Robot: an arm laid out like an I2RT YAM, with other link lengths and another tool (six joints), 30 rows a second.
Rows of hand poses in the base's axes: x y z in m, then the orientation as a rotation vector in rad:
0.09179, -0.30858, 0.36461, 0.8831, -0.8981, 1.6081
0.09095, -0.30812, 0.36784, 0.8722, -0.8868, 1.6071
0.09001, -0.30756, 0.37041, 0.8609, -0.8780, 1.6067
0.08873, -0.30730, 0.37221, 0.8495, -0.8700, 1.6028
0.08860, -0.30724, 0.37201, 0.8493, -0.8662, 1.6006
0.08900, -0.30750, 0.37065, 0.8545, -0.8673, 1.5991
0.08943, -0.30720, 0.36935, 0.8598, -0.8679, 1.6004
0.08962, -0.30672, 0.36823, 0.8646, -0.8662, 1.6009
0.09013, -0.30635, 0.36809, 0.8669, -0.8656, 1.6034
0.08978, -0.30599, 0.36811, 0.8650, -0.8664, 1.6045
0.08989, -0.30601, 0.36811, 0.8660, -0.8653, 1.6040
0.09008, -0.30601, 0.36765, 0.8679, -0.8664, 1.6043
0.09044, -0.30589, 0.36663, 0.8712, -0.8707, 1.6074
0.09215, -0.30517, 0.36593, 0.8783, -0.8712, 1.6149
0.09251, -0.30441, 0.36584, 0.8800, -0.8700, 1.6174
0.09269, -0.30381, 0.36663, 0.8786, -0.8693, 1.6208
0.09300, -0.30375, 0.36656, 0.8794, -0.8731, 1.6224
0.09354, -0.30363, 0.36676, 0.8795, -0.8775, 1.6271
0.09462, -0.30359, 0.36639, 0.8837, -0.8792, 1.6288
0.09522, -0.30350, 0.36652, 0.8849, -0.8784, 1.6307
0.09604, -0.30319, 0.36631, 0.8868, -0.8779, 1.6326
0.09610, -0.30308, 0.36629, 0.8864, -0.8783, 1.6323
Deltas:
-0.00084, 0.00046, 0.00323, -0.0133, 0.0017, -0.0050
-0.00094, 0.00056, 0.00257, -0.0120, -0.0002, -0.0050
-0.00128, 0.00026, 0.00180, -0.0111, 0.0010, -0.0079
-0.00013, 0.00006, -0.00020, -0.0024, 0.0031, -0.0014
0.00040, -0.00026, -0.00136, 0.0038, 0.0025, 0.0012
0.00043, 0.00030, -0.00130, 0.0032, 0.0015, 0.0036
0.00019, 0.00048, -0.00112, 0.0014, 0.0029, 0.0030
0.00051, 0.00037, -0.00014, 0.0006, 0.0002, 0.0032
-0.00035, 0.00036, 0.00002, -0.0006, -0.0019, -0.0002
0.00011, -0.00002, 0.00000, -0.0001, 0.0013, 0.0002
0.00019, 0.00000, -0.00046, 0.0017, 0.0001, 0.0010
0.00036, 0.00012, -0.00102, 0.0043, -0.0024, 0.0036
0.00171, 0.00072, -0.00070, 0.0034, -0.0007, 0.0094
0.00036, 0.00076, -0.00009, -0.0002, 0.0002, 0.0030
0.00018, 0.00060, 0.00079, -0.0016, -0.0020, 0.0021
0.00031, 0.00006, -0.00007, 0.0028, -0.0025, 0.0012
0.00054, 0.00012, 0.00020, 0.0025, -0.0047, 0.0033
0.00108, 0.00004, -0.00037, 0.0032, 0.0002, 0.0032
0.00060, 0.00009, 0.00013, -0.0001, 0.0000, 0.0022
0.00082, 0.00031, -0.00021, 0.0005, 0.0002, 0.0025
0.00006, 0.00011, -0.00002, 0.0001, -0.0002, -0.0005

